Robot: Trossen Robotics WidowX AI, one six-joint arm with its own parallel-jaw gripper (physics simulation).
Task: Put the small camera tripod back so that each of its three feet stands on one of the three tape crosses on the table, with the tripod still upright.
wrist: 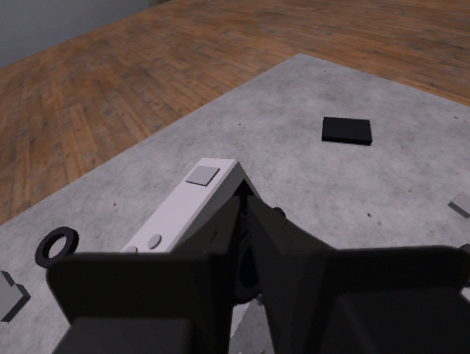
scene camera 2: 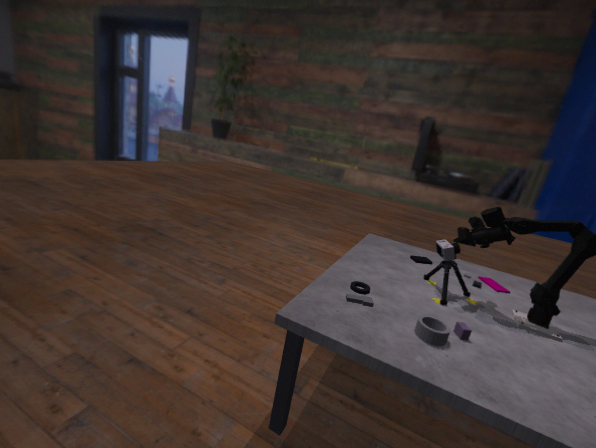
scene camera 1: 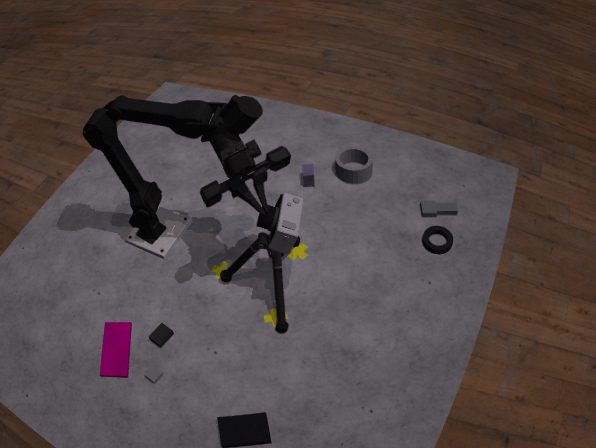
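Where they show: gripper, fingertip midpoint: (wrist: 243, 203) (scene camera 2: 454, 241) (scene camera 1: 266, 214); arm's base, origin of the base link: (scene camera 2: 537, 322) (scene camera 1: 151, 231).
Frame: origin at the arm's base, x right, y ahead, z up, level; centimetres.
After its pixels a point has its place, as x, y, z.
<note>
The small black tripod (scene camera 1: 278, 284) @(0.6, 41.2, 7.5) (scene camera 2: 446, 277) @(-10.7, 35.4, 8.4) stands upright on the grey table (scene camera 1: 363, 311) @(-7.6, 56.9, -1.3) and carries a white and grey camera (scene camera 1: 289, 218) @(-5.3, 41.0, 21.4) (scene camera 2: 445, 250) @(-11.6, 38.9, 19.8) (wrist: 188, 204) @(-5.6, 40.1, 21.7). Three yellow tape crosses lie under it. The left foot (scene camera 1: 226, 276) @(1.4, 27.0, 1.5) stands just beside the left cross (scene camera 1: 219, 268) @(-1.1, 22.4, -1.2). The front foot (scene camera 1: 281, 328) @(6.0, 44.9, 0.5) stands just past the front cross (scene camera 1: 271, 317) @(3.8, 40.6, -1.3). The third foot is hidden behind the camera, near the right cross (scene camera 1: 300, 252) @(-14.9, 35.9, -1.3). My gripper (scene camera 1: 266, 214) @(-2.9, 37.5, 22.9) (wrist: 243, 203) @(-2.9, 37.5, 22.9) is shut, and its tips rest against the lens side of the camera. I see nothing held between the fingers.
A grey ring (scene camera 1: 353, 175) @(-41.5, 35.1, 1.8) and a purple cube (scene camera 1: 308, 174) @(-35.1, 25.5, 2.7) stand behind the tripod. A grey L-piece (scene camera 1: 438, 207) @(-44.1, 59.2, 0.2) and a black ring (scene camera 1: 426, 240) @(-32.2, 60.9, 0.2) lie to the right. A magenta slab (scene camera 1: 116, 348) @(32.1, 16.4, -0.5), two small blocks and a black slab (scene camera 1: 244, 429) @(30.9, 52.7, 0.2) (wrist: 347, 130) @(30.4, 51.7, 0.2) lie in front.
</note>
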